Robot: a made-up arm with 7 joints. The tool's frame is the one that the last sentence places.
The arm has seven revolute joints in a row. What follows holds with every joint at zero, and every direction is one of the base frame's.
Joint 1 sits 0.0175 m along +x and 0.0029 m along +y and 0.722 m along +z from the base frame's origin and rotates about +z.
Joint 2 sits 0.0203 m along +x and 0.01 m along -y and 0.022 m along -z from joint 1 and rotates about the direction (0, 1, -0.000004).
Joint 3 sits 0.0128 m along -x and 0.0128 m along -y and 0.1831 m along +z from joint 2 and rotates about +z.
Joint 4 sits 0.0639 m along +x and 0.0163 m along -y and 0.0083 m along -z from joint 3 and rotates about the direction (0, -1, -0.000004).
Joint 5 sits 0.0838 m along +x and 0.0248 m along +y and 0.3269 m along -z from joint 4 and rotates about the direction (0, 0.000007, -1).
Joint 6 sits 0.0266 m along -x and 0.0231 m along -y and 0.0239 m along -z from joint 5 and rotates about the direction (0, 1, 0.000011).
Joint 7 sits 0.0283 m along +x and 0.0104 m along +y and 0.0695 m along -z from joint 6 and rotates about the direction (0, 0.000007, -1).
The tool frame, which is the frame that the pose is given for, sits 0.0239 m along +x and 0.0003 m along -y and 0.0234 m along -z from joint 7; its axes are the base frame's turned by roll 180, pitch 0 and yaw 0 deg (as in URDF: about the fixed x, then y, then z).
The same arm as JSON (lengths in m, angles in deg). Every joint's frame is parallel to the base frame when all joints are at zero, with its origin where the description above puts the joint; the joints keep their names.
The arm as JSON. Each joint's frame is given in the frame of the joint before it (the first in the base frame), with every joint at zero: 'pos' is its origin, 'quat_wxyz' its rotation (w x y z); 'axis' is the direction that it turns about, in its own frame. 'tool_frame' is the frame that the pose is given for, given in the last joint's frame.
{"length_unit": "m", "angle_unit": "deg", "joints": [{"joint": "joint 1", "pos": [0.0175, 0.0029, 0.722], "quat_wxyz": [1.0, 0.0, 0.0, 0.0], "axis": [0.0, 0.0, 1.0]}, {"joint": "joint 2", "pos": [0.0203, -0.01, -0.022], "quat_wxyz": [1.0, 0.0, 0.0, 0.0], "axis": [0.0, 1.0, 0.0]}, {"joint": "joint 3", "pos": [-0.0128, -0.0128, 0.1831], "quat_wxyz": [1.0, 0.0, 0.0, 0.0], "axis": [0.0, 0.0, 1.0]}, {"joint": "joint 4", "pos": [0.0639, -0.0163, -0.0083], "quat_wxyz": [1.0, 0.0, 0.0, 0.0], "axis": [0.0, -1.0, 0.0]}, {"joint": "joint 5", "pos": [0.0838, 0.0248, -0.3269], "quat_wxyz": [1.0, 0.0, 0.0, 0.0], "axis": [0.0, 0.0, -1.0]}, {"joint": "joint 6", "pos": [-0.0266, -0.0231, -0.0239], "quat_wxyz": [1.0, 0.0, 0.0, 0.0], "axis": [0.0, 1.0, 0.0]}, {"joint": "joint 7", "pos": [0.0283, 0.0104, -0.0695], "quat_wxyz": [1.0, 0.0, 0.0, 0.0], "axis": [0.0, 0.0, -1.0]}], "tool_frame": {"pos": [0.0239, -0.0003, -0.0234], "quat_wxyz": [0.0, 1.0, 0.0, 0.0]}}
